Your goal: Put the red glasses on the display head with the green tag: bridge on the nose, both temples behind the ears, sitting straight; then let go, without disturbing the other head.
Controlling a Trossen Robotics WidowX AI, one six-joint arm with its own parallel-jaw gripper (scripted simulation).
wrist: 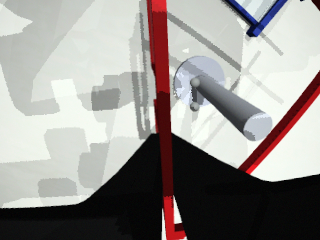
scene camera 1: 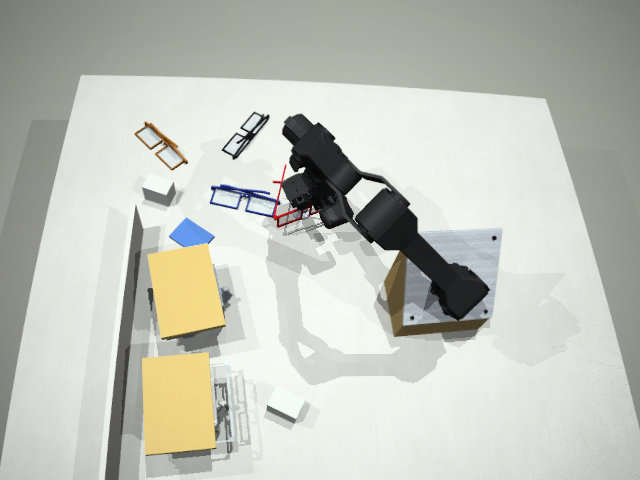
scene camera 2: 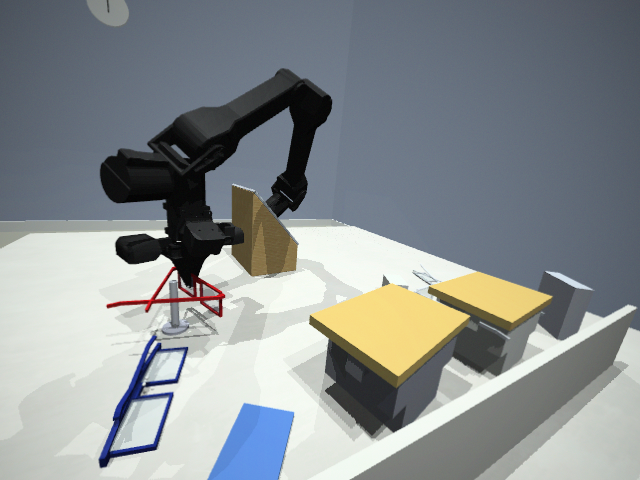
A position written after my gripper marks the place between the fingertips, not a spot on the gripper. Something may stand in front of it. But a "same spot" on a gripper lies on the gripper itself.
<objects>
My gripper shows in the wrist view, in scene camera 1 (317, 208) and in scene camera 2. The same spot on my gripper: (scene camera 2: 185, 264) is (wrist: 228, 180).
</objects>
